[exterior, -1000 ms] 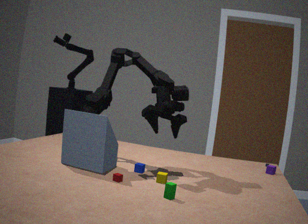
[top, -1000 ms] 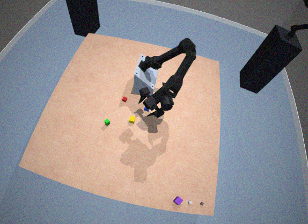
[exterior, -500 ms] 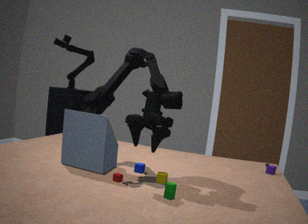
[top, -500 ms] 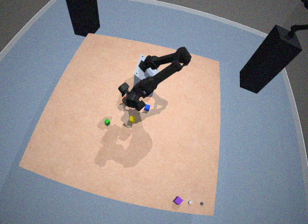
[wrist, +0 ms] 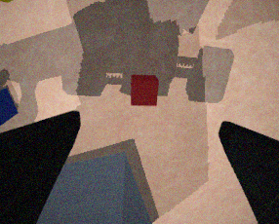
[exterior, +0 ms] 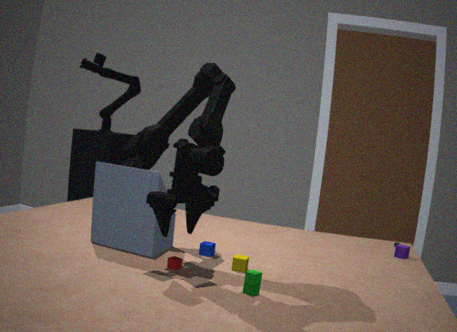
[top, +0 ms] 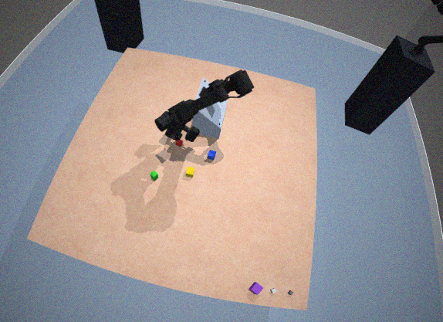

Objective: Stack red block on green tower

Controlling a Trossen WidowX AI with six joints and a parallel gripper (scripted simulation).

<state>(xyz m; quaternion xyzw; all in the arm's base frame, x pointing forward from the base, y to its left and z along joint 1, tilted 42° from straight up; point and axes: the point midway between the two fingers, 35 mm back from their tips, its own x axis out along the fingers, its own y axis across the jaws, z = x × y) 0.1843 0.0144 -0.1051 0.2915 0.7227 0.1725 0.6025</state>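
The red block is 70 mm below my gripper tip. The rest, counted from my gripper tip: purple cube (550 mm ahead, 540 mm to the left, 70 mm below); then blue cube (170 mm to the left, 70 mm below, 10 mm ahead); then yellow cube (130 mm ahead, 110 mm to the left, 70 mm below).
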